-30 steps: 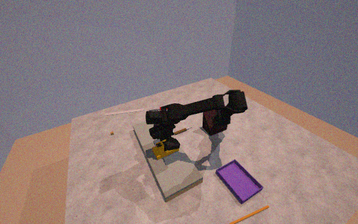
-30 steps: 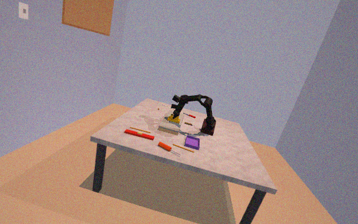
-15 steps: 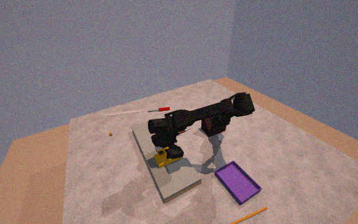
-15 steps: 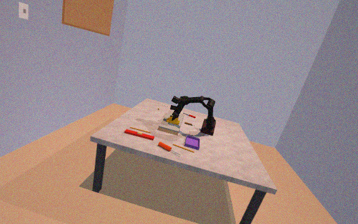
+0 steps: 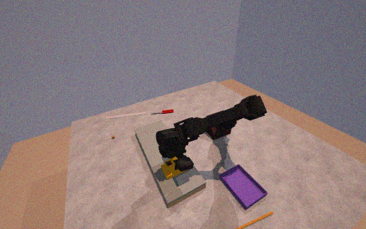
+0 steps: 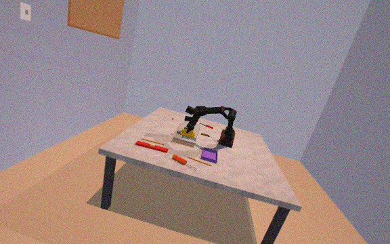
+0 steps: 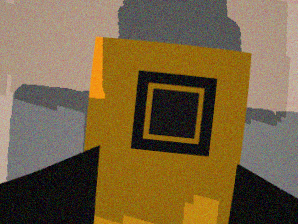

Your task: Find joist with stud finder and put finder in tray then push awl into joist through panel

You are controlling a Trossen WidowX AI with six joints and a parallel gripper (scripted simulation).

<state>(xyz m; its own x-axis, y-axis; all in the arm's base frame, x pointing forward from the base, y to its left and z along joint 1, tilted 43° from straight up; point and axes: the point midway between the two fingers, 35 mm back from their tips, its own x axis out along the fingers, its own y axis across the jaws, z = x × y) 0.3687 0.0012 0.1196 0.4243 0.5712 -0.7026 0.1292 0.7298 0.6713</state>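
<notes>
Now: gripper tip 230 mm to the right of the purple tray, 200 mm past it and 50 mm above it. Round my gripper tip: yellow stud finder (20 mm above, 10 mm ahead); awl (220 mm behind, 190 mm to the right, 60 mm below); red level (300 mm to the left, 230 mm ahead, 50 mm below).
</notes>
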